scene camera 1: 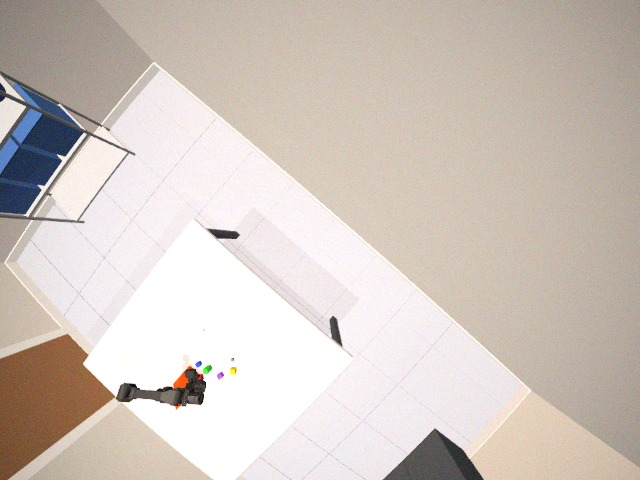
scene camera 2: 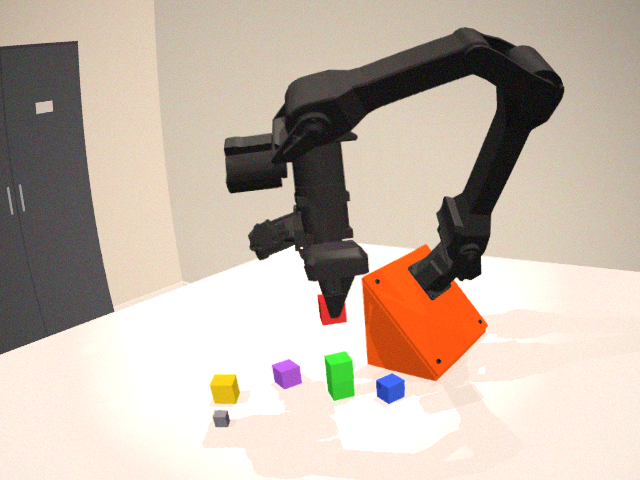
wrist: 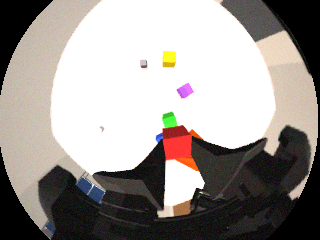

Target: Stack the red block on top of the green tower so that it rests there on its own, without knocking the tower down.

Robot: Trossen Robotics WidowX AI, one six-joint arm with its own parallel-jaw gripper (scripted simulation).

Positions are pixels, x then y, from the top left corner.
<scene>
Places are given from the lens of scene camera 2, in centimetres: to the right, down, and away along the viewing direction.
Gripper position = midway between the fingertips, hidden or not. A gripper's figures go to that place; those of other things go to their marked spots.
my gripper [scene camera 2: 333, 313]: 2, 9, 59
yellow block [scene camera 2: 225, 390]: -13, 20, 62
</scene>
